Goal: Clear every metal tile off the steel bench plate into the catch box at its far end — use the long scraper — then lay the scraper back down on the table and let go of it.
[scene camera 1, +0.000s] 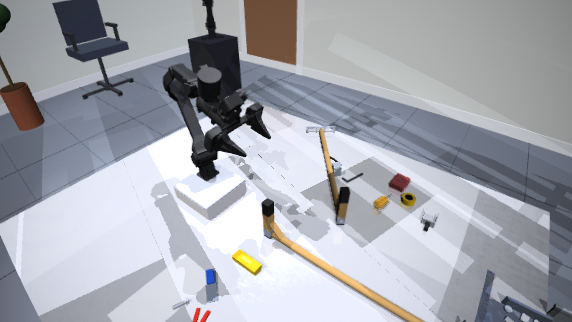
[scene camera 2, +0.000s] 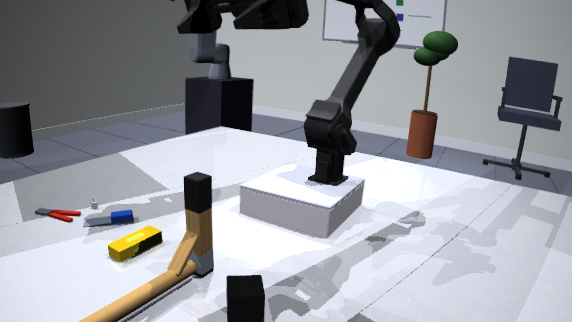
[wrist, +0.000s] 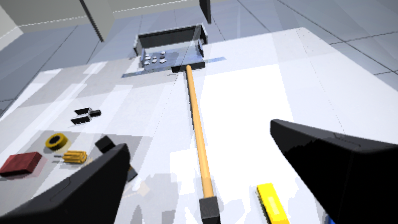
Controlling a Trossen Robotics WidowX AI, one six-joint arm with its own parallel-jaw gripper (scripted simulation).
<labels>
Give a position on a yellow level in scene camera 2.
124,248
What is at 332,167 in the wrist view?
My gripper.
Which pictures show my gripper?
Scene camera 1, scene camera 2 and the wrist view: all of them.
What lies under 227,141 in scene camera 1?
My gripper.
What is my gripper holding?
Nothing.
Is my gripper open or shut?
Open.
</labels>
